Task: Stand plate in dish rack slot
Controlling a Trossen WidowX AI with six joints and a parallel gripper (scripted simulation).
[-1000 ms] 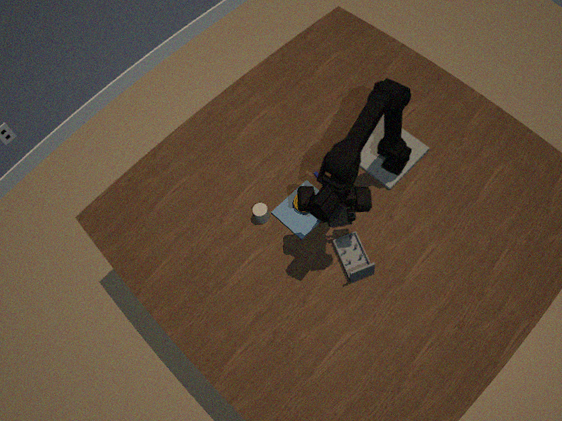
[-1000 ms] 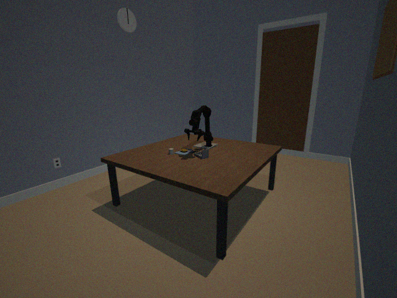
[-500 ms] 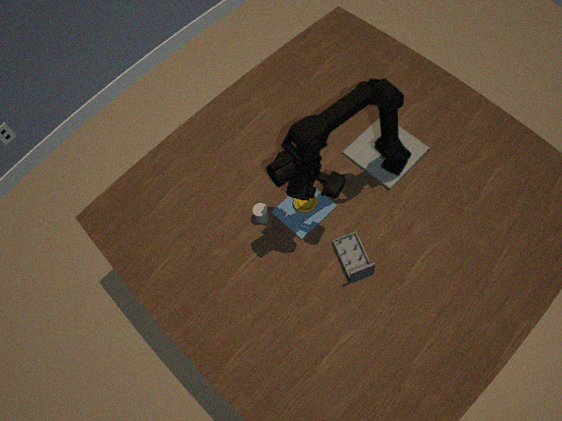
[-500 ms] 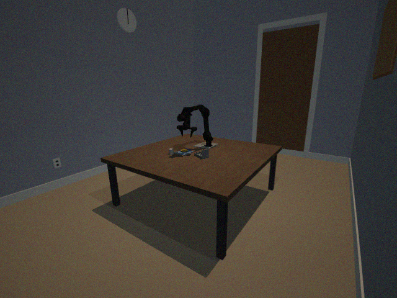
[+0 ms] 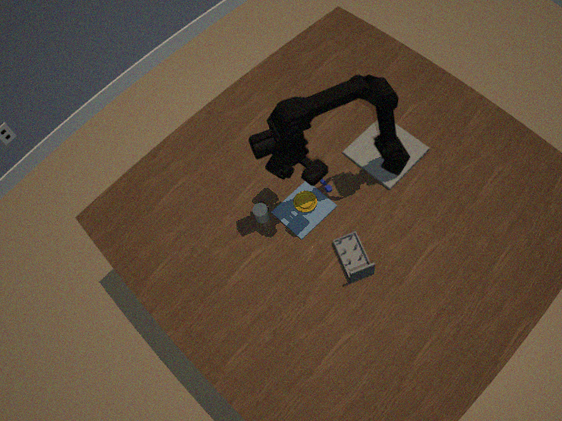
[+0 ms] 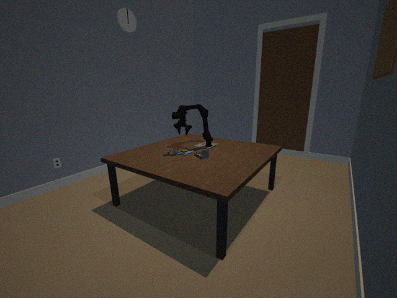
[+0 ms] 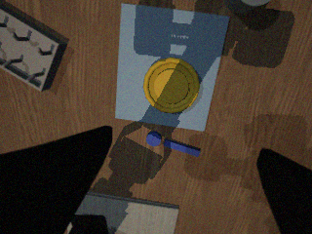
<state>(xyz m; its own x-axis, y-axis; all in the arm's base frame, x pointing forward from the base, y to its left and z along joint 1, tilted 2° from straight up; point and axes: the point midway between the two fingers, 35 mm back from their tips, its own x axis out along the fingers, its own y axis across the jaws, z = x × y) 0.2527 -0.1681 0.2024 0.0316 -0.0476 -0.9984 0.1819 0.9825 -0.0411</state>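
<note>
My gripper tip is now 16 cm above the yellow plate and 1 cm to the right of it. Round my gripper tip: cup (15 cm below, 10 cm ahead, 8 cm to the right); blue spoon (17 cm below, 9 cm behind, 2 cm to the left); grey dish rack (22 cm to the left, 15 cm below, 7 cm ahead).
</note>
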